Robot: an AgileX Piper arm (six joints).
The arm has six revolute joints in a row. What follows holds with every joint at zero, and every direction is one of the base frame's. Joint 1 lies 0.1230 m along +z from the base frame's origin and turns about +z. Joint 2 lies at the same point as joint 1 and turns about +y. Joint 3 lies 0.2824 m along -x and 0.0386 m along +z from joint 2 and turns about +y. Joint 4 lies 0.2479 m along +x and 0.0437 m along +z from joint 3 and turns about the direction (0.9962, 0, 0.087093). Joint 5 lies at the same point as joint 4 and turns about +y. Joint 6 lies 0.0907 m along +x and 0.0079 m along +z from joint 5 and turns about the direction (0.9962, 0, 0.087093). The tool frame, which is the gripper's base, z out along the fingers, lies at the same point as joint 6; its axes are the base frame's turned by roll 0.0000, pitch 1.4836 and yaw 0.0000 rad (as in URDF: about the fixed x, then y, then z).
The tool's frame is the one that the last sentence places.
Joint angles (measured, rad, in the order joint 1, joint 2, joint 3, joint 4, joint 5, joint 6), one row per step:
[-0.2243 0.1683 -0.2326 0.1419 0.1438 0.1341]
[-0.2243 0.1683 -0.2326 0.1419 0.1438 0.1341]
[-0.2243 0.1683 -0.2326 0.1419 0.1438 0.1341]
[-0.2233 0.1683 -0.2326 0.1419 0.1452 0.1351]
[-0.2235 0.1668 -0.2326 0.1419 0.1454 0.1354]
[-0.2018 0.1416 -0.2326 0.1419 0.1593 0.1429]
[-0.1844 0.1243 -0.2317 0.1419 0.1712 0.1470]
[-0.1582 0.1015 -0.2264 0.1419 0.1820 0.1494]
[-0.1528 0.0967 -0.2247 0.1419 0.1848 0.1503]
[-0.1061 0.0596 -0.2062 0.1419 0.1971 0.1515]
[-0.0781 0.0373 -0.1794 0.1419 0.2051 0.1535]
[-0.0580 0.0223 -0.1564 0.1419 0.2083 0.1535]
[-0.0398 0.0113 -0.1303 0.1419 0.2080 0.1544]
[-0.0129 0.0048 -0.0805 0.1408 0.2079 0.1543]
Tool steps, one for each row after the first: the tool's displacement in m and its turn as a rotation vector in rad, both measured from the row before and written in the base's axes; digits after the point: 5 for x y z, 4 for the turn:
[0.00000 0.00000 0.00000 0.0000 0.0000 0.0000]
[0.00000 0.00000 0.00000 0.0000 0.0000 0.0000]
[0.00002 0.00008 -0.00013 0.0013 0.0012 0.0012]
[-0.00021 0.00004 0.00008 0.0000 -0.0013 -0.0002]
[-0.00330 0.00226 0.00030 0.0046 -0.0125 0.0237]
[-0.00220 0.00162 -0.00036 0.0028 -0.0052 0.0191]
[-0.00263 0.00208 -0.00146 0.0009 -0.0070 0.0278]
[-0.00051 0.00041 -0.00056 0.0008 -0.0004 0.0058]
[-0.00345 0.00306 -0.00529 0.0000 -0.0064 0.0484]
[-0.00071 0.00157 -0.00845 0.0029 0.0123 0.0292]
[-0.00005 0.00104 -0.00715 0.0007 0.0111 0.0205]
[0.00066 0.00087 -0.00808 0.0016 0.0148 0.0182]
[0.00254 0.00129 -0.01627 0.0000 0.0432 0.0267]

